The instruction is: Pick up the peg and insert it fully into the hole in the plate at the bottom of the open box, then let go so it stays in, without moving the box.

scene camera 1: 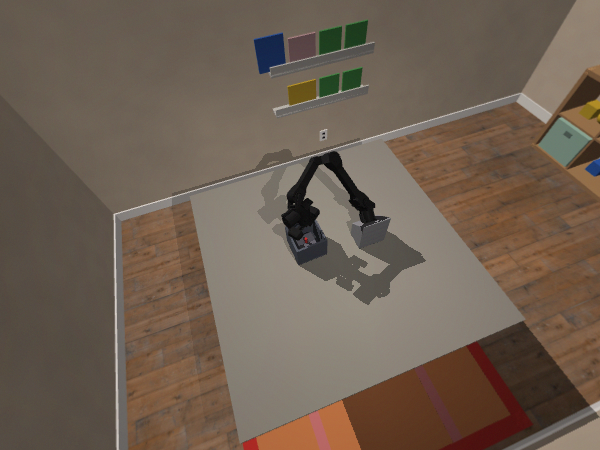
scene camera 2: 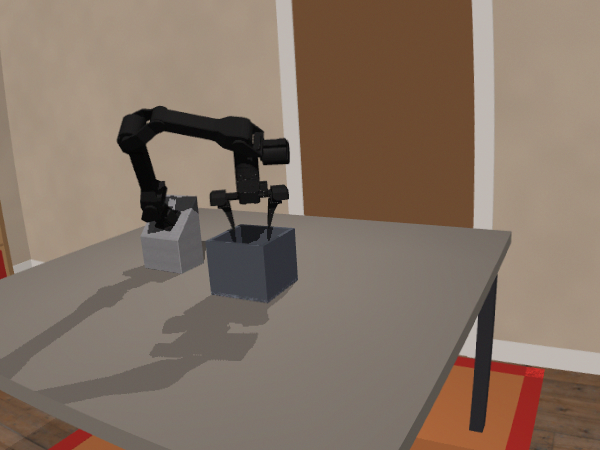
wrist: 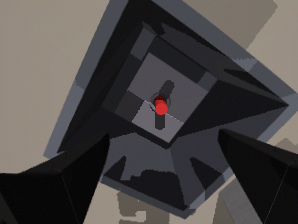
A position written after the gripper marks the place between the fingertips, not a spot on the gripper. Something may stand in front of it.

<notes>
In view: the gripper (scene camera 2: 251, 229), a dark grey box (scene camera 2: 254, 263) and a grey plate (wrist: 155, 78).
The dark grey box also shows in scene camera 1 (scene camera 1: 318, 249) and in the wrist view (wrist: 244, 96). The gripper shows as well in the wrist view (wrist: 163, 136). Scene camera 2 does not show the grey plate, which is hidden by the dark grey box.
</notes>
